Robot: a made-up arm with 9 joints. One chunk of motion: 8 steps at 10 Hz.
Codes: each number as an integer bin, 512 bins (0 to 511) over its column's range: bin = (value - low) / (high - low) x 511, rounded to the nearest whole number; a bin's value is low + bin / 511 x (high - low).
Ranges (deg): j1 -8.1..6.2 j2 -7..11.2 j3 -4.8..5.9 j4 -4..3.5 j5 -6.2..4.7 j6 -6.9..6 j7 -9..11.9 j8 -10.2..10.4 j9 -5.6..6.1
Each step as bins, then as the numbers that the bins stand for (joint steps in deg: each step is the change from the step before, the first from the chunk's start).
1 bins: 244 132 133 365 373 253 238 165 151
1 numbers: -1.272 -2.299 -2.015 1.357 1.756 -0.513 0.734 -3.548 -2.143
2 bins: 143 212 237 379 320 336 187 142 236
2 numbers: -4.098 0.551 0.163 1.563 0.626 1.582 -1.352 -4.476 -0.196
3 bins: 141 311 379 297 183 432 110 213 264
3 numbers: -4.154 4.077 3.136 0.359 -2.296 4.006 -4.501 -1.613 0.445
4 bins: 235 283 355 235 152 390 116 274 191
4 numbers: -1.524 3.079 2.633 -0.551 -2.958 2.945 -4.256 0.846 -1.227
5 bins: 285 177 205 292 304 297 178 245 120
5 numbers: -0.124 -0.696 -0.507 0.286 0.285 0.598 -1.720 -0.323 -2.852
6 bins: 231 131 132 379 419 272 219 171 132
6 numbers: -1.636 -2.334 -2.036 1.563 2.738 -0.033 -0.043 -3.306 -2.578
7 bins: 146 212 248 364 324 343 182 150 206
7 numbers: -4.014 0.551 0.393 1.342 0.711 1.759 -1.556 -4.153 -0.883
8 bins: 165 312 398 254 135 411 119 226 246
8 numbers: -3.483 4.112 3.534 -0.272 -3.320 3.476 -4.133 -1.089 0.032
